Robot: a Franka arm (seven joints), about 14 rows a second.
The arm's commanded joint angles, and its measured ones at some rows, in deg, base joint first. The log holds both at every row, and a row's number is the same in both.
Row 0, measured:
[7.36, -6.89, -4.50, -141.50, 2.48, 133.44, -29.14]
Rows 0 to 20, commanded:
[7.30, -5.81, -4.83, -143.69, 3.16, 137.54, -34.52]
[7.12, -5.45, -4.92, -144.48, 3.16, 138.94, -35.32]
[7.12, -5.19, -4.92, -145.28, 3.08, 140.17, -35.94]
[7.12, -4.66, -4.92, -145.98, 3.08, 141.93, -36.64]
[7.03, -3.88, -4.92, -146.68, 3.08, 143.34, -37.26]
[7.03, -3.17, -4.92, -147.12, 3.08, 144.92, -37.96]
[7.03, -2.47, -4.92, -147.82, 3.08, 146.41, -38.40]
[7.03, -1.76, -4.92, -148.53, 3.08, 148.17, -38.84]
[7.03, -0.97, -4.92, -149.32, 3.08, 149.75, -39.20]
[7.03, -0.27, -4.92, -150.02, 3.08, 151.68, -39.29]
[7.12, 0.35, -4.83, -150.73, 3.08, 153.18, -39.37]
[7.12, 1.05, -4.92, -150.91, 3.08, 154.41, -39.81]
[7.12, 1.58, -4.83, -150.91, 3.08, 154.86, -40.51]
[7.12, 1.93, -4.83, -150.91, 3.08, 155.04, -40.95]
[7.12, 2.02, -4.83, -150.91, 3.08, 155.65, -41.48]
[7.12, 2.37, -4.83, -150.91, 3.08, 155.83, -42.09]
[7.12, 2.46, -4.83, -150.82, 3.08, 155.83, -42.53]
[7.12, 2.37, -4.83, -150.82, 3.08, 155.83, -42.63]
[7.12, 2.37, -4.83, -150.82, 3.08, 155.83, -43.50]
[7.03, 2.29, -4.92, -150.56, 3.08, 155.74, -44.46]
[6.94, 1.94, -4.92, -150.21, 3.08, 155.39, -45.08]
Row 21, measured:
[7.10, 2.51, -4.70, -150.18, 2.46, 154.48, -42.46]
